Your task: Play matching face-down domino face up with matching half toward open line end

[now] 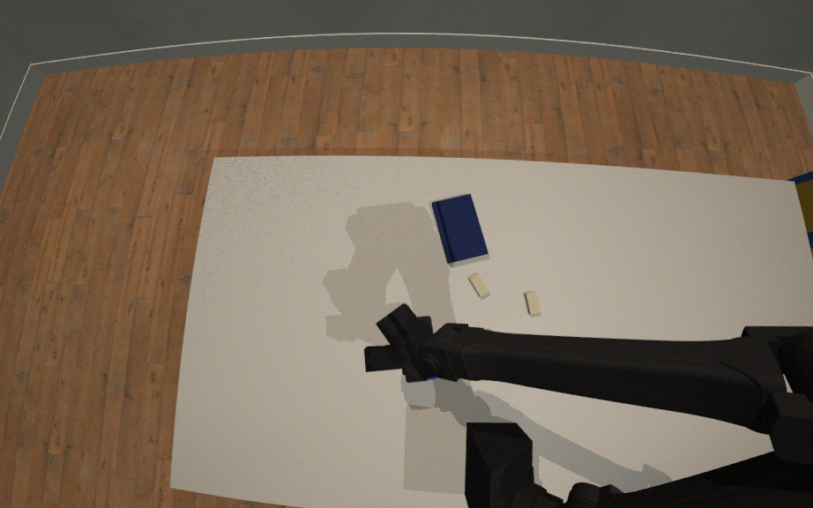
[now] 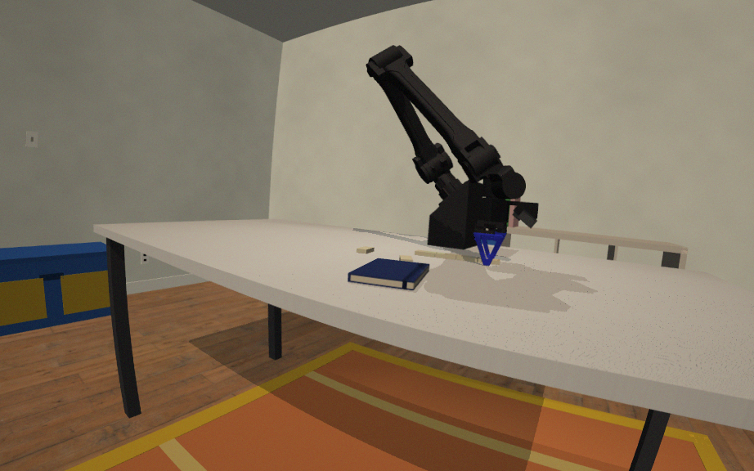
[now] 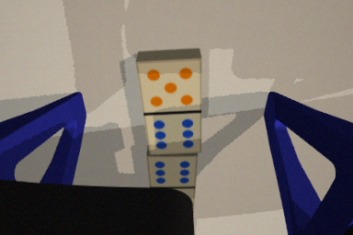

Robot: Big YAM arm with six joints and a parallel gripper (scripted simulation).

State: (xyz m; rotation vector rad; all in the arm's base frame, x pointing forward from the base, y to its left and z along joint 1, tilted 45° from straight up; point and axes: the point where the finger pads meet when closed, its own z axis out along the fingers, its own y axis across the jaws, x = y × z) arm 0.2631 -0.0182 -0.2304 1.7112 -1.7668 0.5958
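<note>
Now: the domino right at my hand. The rest, counted from my hand: dark blue book 280 mm ahead, 130 mm to the right.
</note>
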